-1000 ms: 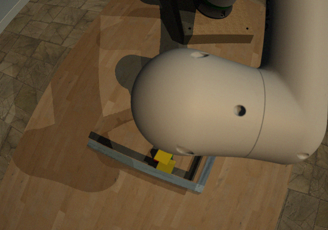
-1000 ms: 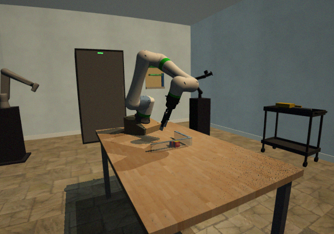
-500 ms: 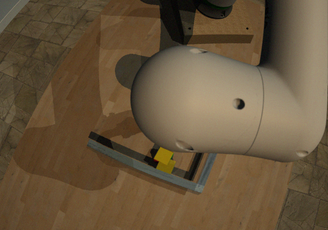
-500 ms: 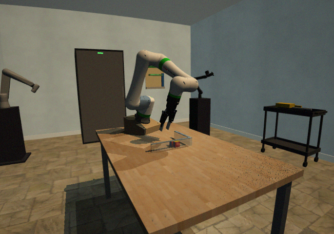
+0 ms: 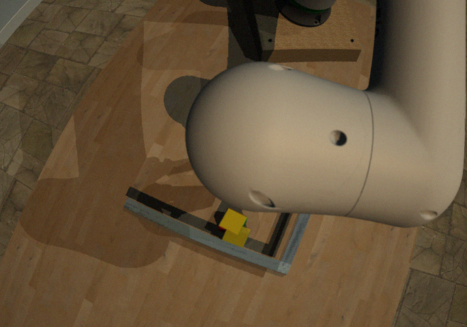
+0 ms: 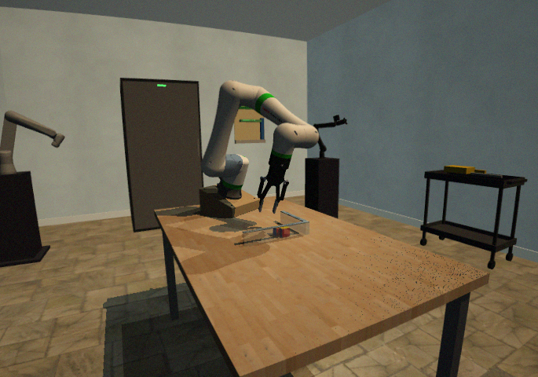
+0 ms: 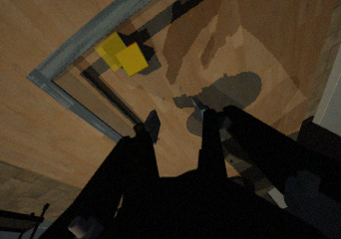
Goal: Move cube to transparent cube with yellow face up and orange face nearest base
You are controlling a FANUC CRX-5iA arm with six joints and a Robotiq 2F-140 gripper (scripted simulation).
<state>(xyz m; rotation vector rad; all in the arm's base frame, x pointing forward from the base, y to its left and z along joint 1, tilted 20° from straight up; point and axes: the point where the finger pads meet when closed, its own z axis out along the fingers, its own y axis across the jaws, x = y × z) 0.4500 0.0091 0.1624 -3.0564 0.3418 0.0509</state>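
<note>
Right now my hand is 100 mm short of the transparent cube, 30 mm to the right of it and 100 mm above it. The rest, counted from my hand: grey frame 20 mm ahead, 130 mm to the left, 80 mm below.
</note>
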